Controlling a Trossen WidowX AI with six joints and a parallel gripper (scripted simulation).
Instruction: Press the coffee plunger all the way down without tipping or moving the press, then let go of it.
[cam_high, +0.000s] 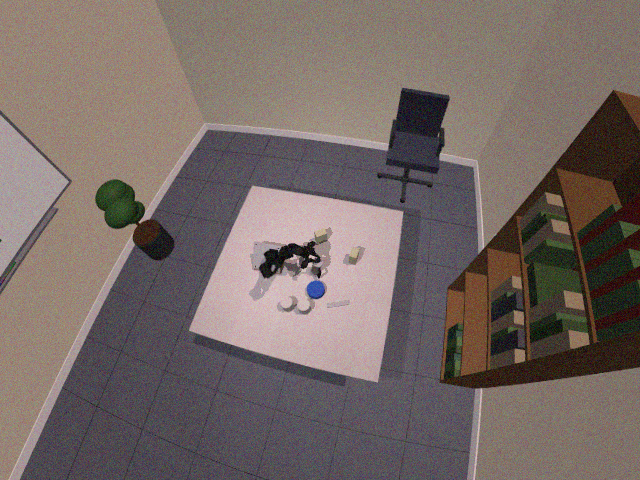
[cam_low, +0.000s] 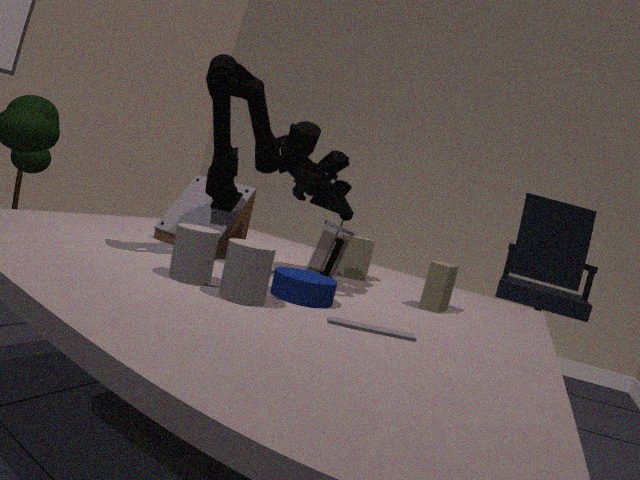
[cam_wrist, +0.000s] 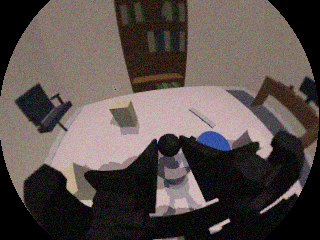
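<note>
Right now the coffee press is 1 cm behind my gripper tip, 2 cm to the right of it and 8 cm below it. From my gripper tip the other things lie so: blue disc: 15 cm to the right, 15 cm below.
</note>
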